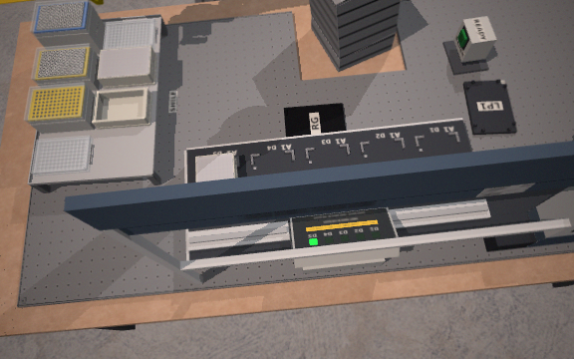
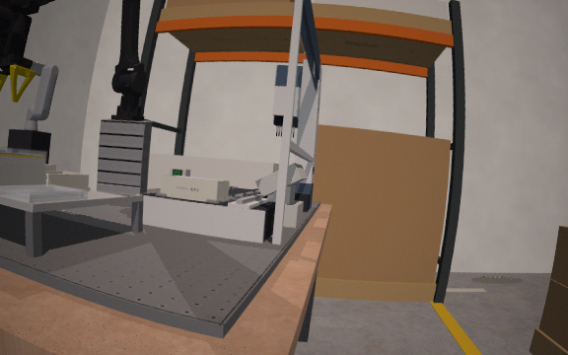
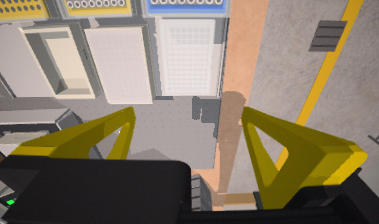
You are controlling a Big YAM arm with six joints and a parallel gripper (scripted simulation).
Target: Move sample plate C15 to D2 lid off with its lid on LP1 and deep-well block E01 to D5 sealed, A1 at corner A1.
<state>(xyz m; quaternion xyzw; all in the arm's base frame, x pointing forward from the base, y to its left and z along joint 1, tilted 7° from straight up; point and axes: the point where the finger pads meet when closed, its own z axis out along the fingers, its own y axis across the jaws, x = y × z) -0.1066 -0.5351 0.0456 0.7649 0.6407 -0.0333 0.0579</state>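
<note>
My gripper is now 16 cm above the clear plate lid. From my hand the other things lie so: reservoir (21 cm ahead, 4 cm to the right, 17 cm below); then sample plate C15 (17 cm below); then shelf (15 cm ahead, 9 cm to the right, 18 cm below).
</note>
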